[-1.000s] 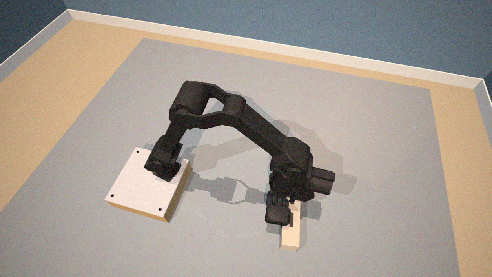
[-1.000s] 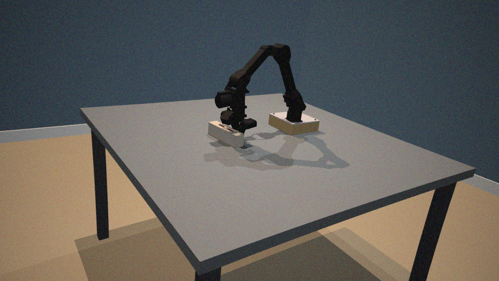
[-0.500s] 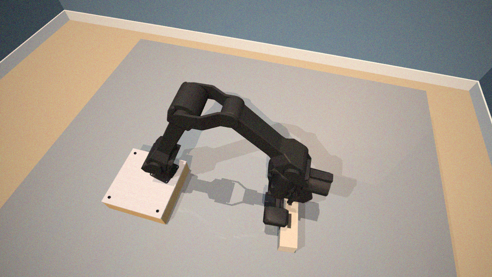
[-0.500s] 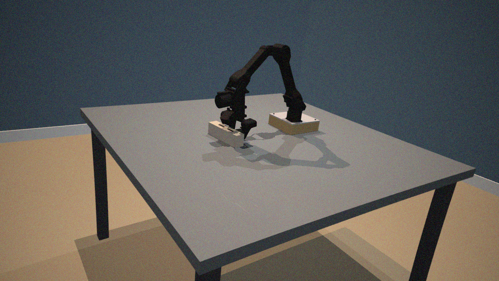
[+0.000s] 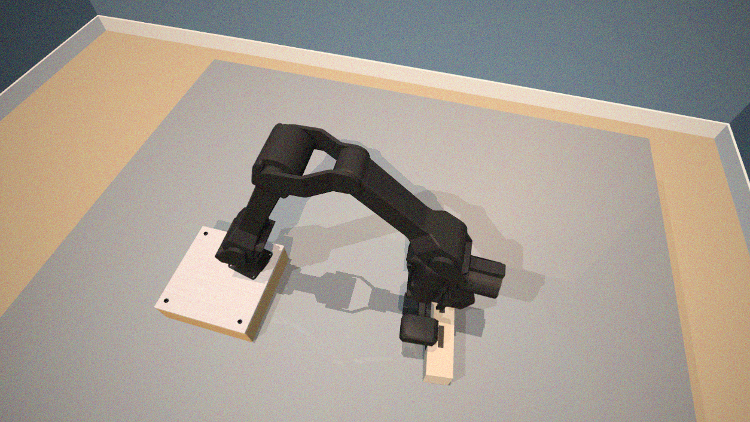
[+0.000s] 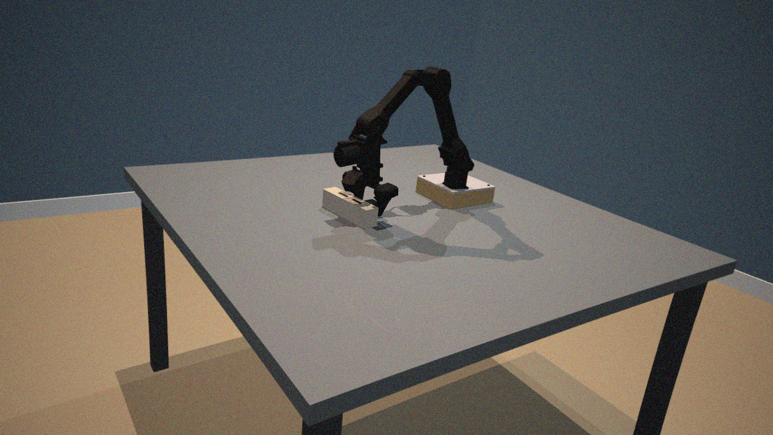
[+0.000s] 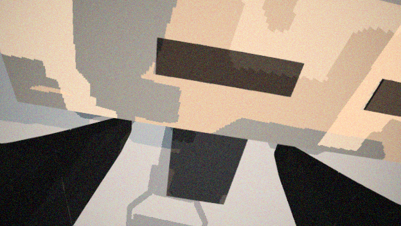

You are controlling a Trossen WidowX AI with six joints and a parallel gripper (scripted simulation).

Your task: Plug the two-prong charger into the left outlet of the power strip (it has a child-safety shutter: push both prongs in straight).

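The black two-prong charger is 2 cm ahead of my gripper tip, 1 cm to the left of it and 1 cm above it.
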